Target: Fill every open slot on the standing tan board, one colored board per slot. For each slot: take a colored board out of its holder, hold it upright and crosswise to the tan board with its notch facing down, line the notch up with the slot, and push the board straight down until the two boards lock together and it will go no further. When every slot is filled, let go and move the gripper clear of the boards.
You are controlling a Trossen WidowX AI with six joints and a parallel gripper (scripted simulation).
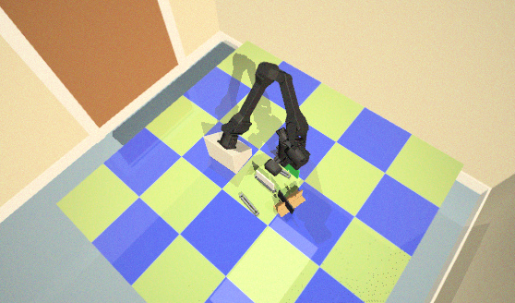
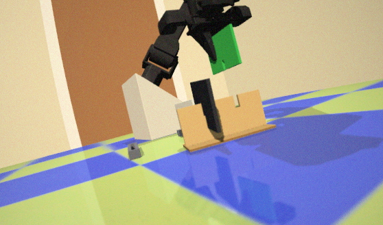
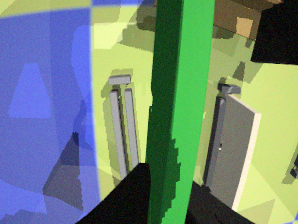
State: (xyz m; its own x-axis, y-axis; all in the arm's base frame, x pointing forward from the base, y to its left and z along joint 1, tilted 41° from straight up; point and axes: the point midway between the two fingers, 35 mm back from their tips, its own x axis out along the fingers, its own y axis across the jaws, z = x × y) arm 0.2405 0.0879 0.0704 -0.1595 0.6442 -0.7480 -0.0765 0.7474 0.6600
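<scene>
The tan board is 10 cm ahead of my gripper tip, 6 cm to the right of it and 11 cm below it. From my gripper tip the other things lie so: thin black board (10 cm ahead, 9 cm to the right, 8 cm below); green board (2 cm ahead).
</scene>
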